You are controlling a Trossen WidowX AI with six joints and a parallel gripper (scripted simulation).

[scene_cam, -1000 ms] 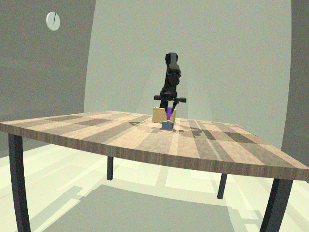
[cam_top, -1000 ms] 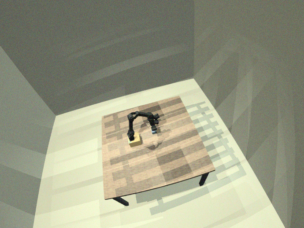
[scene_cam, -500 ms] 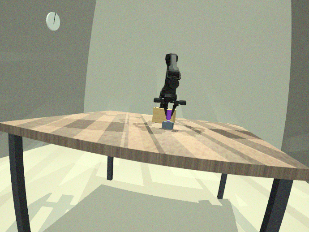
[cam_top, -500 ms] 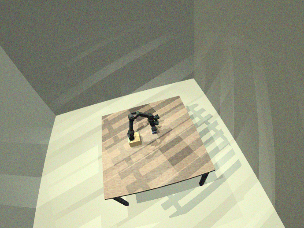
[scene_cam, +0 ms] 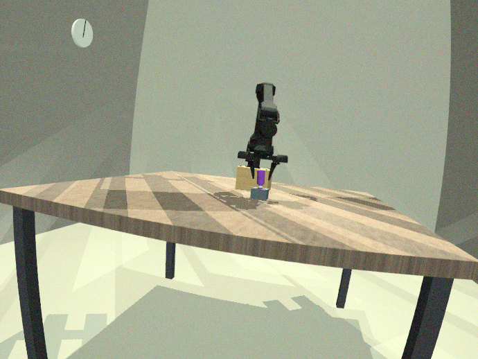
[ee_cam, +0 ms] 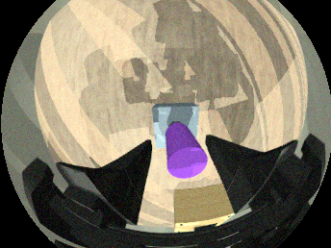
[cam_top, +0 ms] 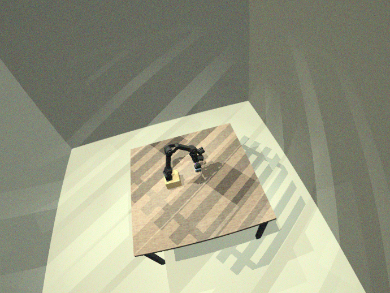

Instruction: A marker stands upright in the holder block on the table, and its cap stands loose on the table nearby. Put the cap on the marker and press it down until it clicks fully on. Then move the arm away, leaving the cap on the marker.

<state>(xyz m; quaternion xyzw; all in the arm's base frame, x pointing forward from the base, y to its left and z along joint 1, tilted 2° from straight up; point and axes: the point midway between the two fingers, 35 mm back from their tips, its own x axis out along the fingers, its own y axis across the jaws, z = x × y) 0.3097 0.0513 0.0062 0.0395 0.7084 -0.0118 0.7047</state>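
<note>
Right now the purple marker is right at my gripper tip. From my gripper tip the other things lie so: purple cap 10 mm above; grey-blue holder block 50 mm below.
</note>
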